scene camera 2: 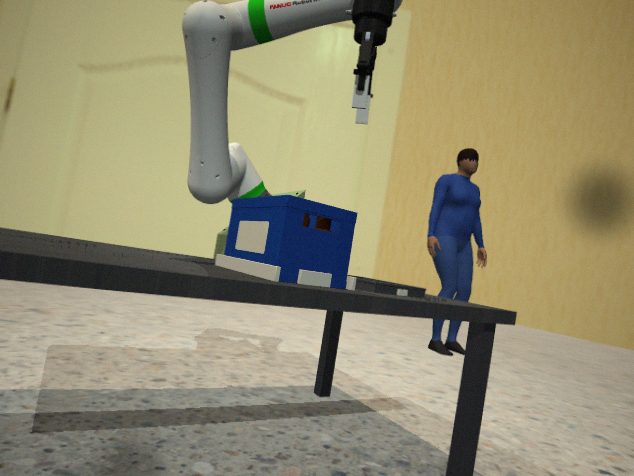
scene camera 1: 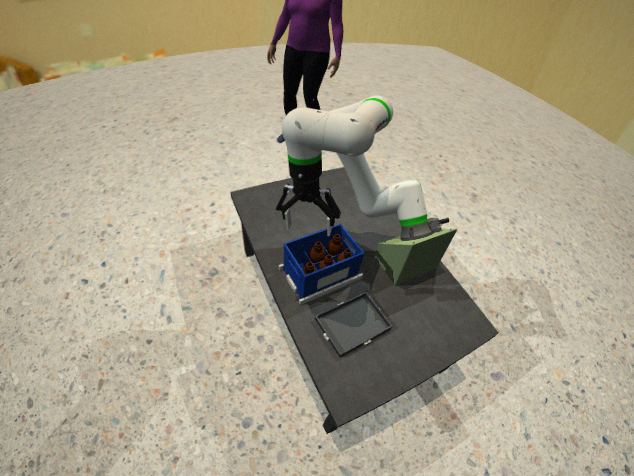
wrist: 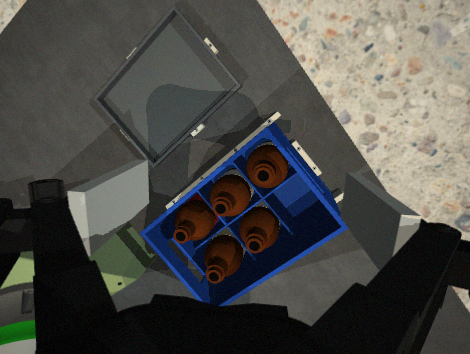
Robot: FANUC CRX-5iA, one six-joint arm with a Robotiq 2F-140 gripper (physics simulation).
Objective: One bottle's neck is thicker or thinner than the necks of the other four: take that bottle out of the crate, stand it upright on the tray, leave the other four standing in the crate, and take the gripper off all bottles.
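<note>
The blue crate stands on the table. Several brown bottles stand upright in it: a corner bottle, a middle bottle and an end bottle in the tray-side row, and two bottles, one beside the empty cell and one farther along. The corner bottle's neck looks slightly wider, but I cannot tell surely. The tray holds no bottle. My gripper is open and empty, above the crate.
Pale strips edge the crate on the dark table. The green robot base stands right of the crate in scene camera 1. A person in purple and a person in blue stand beyond the table.
</note>
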